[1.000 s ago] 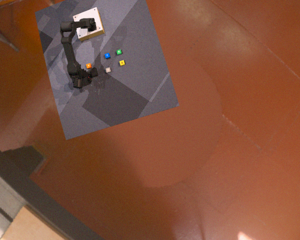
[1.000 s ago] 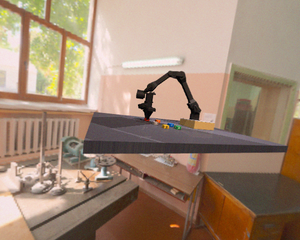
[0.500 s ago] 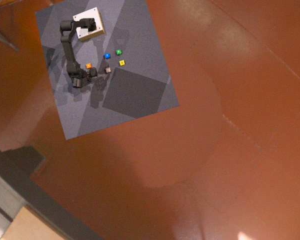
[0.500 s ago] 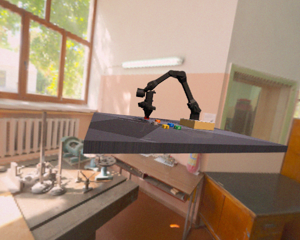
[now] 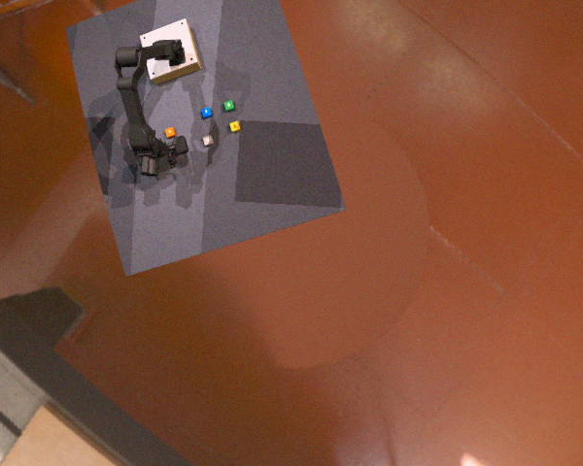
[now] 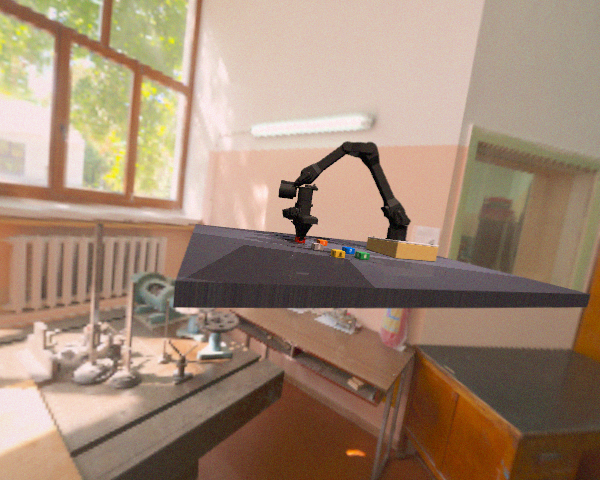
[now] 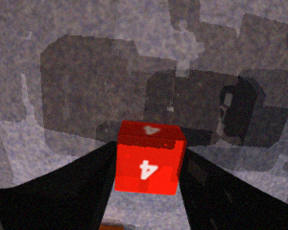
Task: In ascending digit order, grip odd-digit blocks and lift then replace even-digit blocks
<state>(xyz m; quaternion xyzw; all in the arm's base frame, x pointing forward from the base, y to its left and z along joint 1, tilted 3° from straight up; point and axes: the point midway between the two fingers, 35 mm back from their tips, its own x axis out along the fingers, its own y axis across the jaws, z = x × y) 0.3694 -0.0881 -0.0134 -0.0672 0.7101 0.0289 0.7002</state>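
The red block lies right at my gripper tip. Also, from my gripper tip: pale grey block (16 cm to the left, 3 cm behind); then blue block (17 cm to the left, 14 cm behind); then orange block (9 cm behind, 1 cm to the left).
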